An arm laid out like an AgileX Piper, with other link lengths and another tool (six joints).
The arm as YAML. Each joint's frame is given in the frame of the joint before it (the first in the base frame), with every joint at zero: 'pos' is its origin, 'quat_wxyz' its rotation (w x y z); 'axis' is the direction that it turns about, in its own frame. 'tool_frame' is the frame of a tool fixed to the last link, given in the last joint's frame.
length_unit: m
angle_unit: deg
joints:
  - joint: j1
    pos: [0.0, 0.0, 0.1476]
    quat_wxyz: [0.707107, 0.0, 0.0, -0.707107]
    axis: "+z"
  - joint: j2
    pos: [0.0, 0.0, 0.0]
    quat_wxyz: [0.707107, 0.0, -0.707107, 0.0]
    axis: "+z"
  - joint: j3
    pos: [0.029, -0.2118, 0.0]
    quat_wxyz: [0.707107, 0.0, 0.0, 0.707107]
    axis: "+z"
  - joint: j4
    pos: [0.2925, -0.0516, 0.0]
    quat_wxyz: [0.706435, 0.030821, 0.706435, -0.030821]
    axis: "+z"
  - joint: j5
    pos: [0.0, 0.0, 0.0]
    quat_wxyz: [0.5, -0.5, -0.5, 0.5]
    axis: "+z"
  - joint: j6
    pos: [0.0, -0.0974, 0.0]
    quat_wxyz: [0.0, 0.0, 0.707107, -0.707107]
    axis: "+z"
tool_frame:
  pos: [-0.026, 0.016, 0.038]
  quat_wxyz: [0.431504, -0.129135, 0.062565, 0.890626]
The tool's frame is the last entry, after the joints.
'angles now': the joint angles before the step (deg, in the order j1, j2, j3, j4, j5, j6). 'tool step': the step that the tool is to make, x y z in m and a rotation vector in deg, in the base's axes. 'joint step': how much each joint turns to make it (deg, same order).
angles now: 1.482 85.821 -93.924 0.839 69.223 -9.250
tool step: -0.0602 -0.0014 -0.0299 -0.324 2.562 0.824
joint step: -0.011 -16.515 21.049 0.263 -1.950 -0.970
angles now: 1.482 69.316 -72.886 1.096 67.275 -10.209
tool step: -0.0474 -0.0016 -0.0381 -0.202 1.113 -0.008
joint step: 0.006 -13.982 17.822 -0.149 -2.721 -0.060
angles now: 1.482 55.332 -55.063 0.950 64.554 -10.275
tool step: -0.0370 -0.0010 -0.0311 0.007 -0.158 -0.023
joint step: -0.011 -12.289 13.519 0.007 -1.389 -0.012
